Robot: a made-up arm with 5 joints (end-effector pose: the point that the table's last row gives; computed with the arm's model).
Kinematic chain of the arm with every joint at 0, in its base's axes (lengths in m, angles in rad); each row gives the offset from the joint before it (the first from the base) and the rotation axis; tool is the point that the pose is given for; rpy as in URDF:
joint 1: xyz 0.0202 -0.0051 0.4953 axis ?
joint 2: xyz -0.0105 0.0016 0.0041 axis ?
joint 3: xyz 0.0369 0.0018 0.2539 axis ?
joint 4: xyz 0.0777 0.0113 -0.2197 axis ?
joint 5: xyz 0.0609 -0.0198 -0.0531 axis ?
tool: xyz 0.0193 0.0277 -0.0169 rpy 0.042 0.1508 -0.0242
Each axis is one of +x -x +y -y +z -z.
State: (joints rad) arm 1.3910 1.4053 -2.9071 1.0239 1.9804
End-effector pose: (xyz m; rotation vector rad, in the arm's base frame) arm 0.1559 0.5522 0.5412 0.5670 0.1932 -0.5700
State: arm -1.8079 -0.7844 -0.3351 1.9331 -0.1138
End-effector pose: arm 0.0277 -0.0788 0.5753 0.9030 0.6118 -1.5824
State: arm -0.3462 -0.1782 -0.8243 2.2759 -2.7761
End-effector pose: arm 0.1536 -0.0788 0.6510 1.4564 0.1379 2.1277
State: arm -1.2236 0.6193 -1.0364 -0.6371 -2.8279
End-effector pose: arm 0.1339 -0.3943 0.5103 -1.1286 0.6323 1.3266
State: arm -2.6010 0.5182 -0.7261 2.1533 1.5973
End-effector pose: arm -0.1396 -0.0717 0.4464 -1.0780 -1.7998 1.2078
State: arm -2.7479 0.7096 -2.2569 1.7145 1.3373
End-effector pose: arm -0.4333 -0.1745 0.6561 -0.2692 -0.0263 2.1471
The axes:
joint 1: +z
joint 2: +y
joint 3: +y
joint 4: +y
joint 5: -z

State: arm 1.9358 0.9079 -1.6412 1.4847 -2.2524
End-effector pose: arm -0.1117 0.3612 0.4456 0.0437 -0.8406 -1.9656
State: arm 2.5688 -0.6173 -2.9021 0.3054 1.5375
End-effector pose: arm 0.3478 -0.1885 0.9667 -2.6138 -1.4052 -0.1161
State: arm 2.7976 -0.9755 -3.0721 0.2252 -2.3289
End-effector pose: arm 0.4814 -0.1596 0.7838 0.6520 -2.3266 -0.3885
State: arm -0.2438 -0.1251 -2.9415 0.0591 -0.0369
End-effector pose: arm -0.1059 0.0503 1.0608 -0.3566 -2.8311 0.0095
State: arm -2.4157 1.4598 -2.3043 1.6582 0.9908
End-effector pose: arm -0.3398 -0.3165 0.2862 -0.9119 -0.7795 2.5491
